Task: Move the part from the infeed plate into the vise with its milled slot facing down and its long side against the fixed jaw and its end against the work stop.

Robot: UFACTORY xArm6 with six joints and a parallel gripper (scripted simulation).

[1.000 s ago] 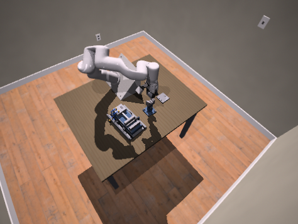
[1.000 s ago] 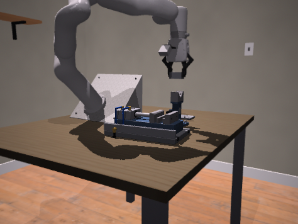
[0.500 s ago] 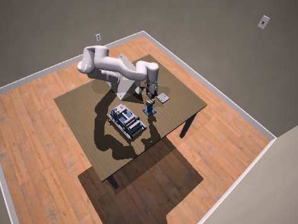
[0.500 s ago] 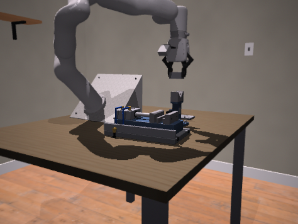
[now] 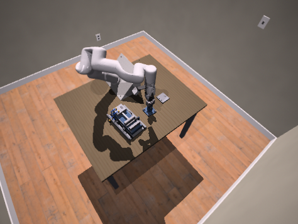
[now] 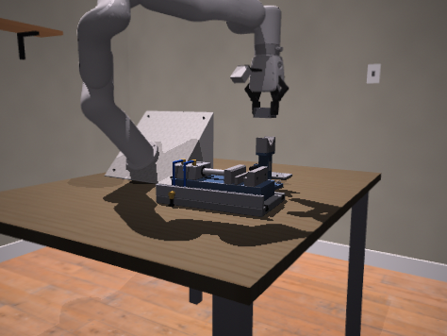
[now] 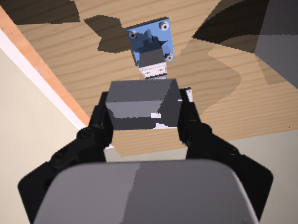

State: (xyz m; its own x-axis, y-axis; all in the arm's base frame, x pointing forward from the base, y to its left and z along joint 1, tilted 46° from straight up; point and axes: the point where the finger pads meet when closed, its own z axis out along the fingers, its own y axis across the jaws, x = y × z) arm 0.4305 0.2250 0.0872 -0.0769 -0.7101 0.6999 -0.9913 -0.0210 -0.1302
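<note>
The fixed jaw is 9 cm ahead of my hand, 17 cm to the right of it and 17 cm below it. The rest, counted from my hand: part 2 cm below; then moving jaw 3 cm ahead, 19 cm to the right, 17 cm below; then work stop 5 cm ahead, 13 cm to the right, 16 cm below.
</note>
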